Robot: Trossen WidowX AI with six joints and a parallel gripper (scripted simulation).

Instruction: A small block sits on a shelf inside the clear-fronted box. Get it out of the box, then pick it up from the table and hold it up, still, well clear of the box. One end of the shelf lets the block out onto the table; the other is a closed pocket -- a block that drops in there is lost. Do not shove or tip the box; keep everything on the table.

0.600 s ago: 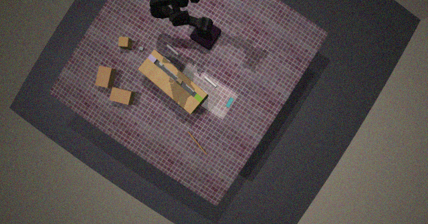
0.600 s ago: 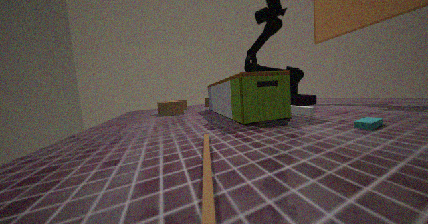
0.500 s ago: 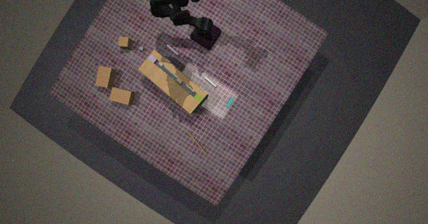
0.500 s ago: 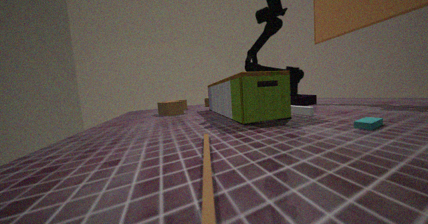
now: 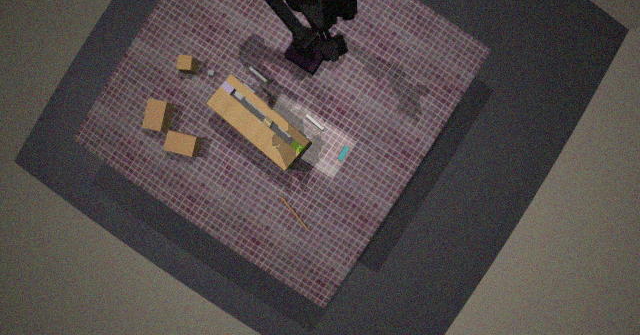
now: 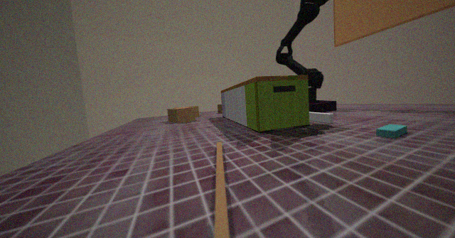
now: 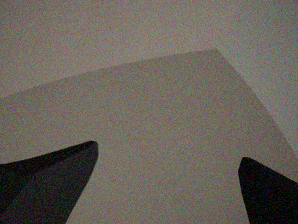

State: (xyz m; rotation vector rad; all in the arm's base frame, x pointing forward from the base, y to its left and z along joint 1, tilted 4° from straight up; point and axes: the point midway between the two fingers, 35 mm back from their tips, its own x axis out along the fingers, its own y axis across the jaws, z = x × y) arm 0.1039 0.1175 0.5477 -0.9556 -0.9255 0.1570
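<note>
Now: gripper tip 180 mm short of the tan block, 140 mm to the left of it and 510 mm above it. Round my gripper tip: long box 170 mm ahead, 160 mm to the right, 540 mm below; then thin wooden stick 460 mm ahead, 120 mm to the left, 600 mm below.
</note>
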